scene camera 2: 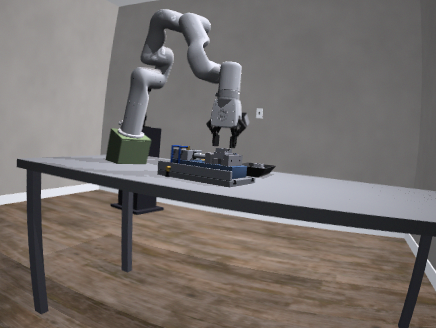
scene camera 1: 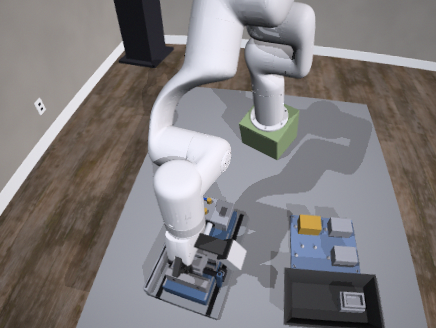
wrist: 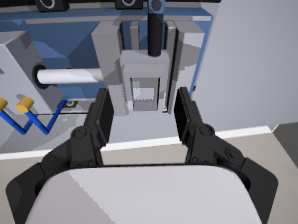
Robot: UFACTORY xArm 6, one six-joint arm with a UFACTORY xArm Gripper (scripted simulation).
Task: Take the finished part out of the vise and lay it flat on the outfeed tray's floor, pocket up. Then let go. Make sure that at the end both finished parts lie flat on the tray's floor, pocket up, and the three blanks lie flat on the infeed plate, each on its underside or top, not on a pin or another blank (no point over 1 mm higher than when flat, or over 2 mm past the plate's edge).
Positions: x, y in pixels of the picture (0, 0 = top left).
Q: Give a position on a blue fixture plate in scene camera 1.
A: At 309, 258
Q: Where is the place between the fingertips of the gripper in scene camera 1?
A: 192, 257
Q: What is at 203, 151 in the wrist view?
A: The gripper.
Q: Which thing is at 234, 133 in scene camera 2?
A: The gripper.
